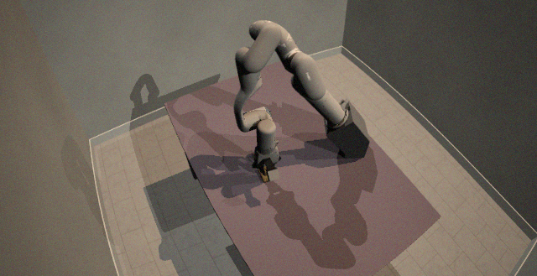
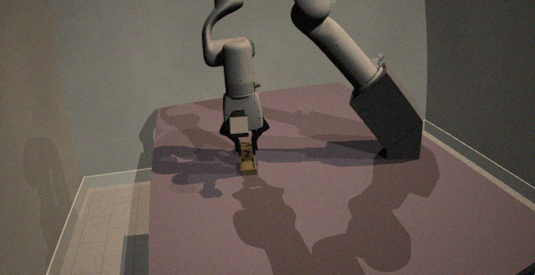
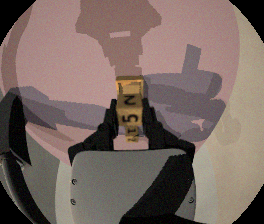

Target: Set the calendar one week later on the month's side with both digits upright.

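Now: the yellow digit cube 10 mm below my hand. Round my hand: tray 10 mm behind, 20 mm to the right, 70 mm below.
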